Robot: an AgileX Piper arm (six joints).
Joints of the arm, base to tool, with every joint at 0 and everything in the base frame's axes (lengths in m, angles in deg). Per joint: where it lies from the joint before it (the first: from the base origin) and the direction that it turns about. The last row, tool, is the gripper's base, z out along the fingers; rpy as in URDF.
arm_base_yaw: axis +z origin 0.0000 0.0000 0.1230
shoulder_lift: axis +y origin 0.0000 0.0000 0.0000
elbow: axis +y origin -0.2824 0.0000 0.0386
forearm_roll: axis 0.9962 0 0.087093 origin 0.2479 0.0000 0.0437
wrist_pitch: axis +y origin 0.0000 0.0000 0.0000
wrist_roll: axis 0.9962 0 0.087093 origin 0.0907 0.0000 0.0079
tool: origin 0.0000 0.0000 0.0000 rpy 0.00 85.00 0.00
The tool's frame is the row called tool.
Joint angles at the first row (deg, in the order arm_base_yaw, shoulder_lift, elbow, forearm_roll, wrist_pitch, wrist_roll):
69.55 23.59 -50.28 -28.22 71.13 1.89
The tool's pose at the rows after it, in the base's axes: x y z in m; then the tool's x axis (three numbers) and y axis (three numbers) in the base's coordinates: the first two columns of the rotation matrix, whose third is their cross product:
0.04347 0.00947 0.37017 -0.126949 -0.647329 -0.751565 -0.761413 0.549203 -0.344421
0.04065 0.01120 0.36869 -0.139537 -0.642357 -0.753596 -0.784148 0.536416 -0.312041
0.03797 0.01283 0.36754 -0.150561 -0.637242 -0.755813 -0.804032 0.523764 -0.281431
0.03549 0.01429 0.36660 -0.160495 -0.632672 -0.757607 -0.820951 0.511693 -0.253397
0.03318 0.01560 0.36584 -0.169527 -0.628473 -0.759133 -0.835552 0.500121 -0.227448
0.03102 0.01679 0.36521 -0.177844 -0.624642 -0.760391 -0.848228 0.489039 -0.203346
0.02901 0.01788 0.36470 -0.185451 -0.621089 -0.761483 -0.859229 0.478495 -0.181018
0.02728 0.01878 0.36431 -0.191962 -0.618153 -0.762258 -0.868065 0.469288 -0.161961
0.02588 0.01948 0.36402 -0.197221 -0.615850 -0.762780 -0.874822 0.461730 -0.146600
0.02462 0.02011 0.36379 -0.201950 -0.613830 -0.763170 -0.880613 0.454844 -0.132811
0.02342 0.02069 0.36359 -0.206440 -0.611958 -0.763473 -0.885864 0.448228 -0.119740
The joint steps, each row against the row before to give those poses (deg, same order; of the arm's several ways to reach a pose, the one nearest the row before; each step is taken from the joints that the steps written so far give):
0.00 0.00 0.10 2.55 0.43 0.00
0.00 0.00 0.01 2.38 0.14 0.00
0.01 0.00 0.00 2.22 0.07 0.01
-0.01 0.00 0.00 2.00 0.05 0.00
0.01 0.00 0.00 1.83 0.02 0.00
0.00 0.00 0.00 1.69 0.02 0.00
0.00 0.00 0.00 1.55 -0.01 0.00
-0.01 0.00 0.00 1.32 0.00 -0.01
0.00 0.00 0.00 1.05 0.01 0.01
0.00 0.00 0.00 0.95 -0.01 -0.01
0.00 0.00 0.00 0.89 0.00 0.00

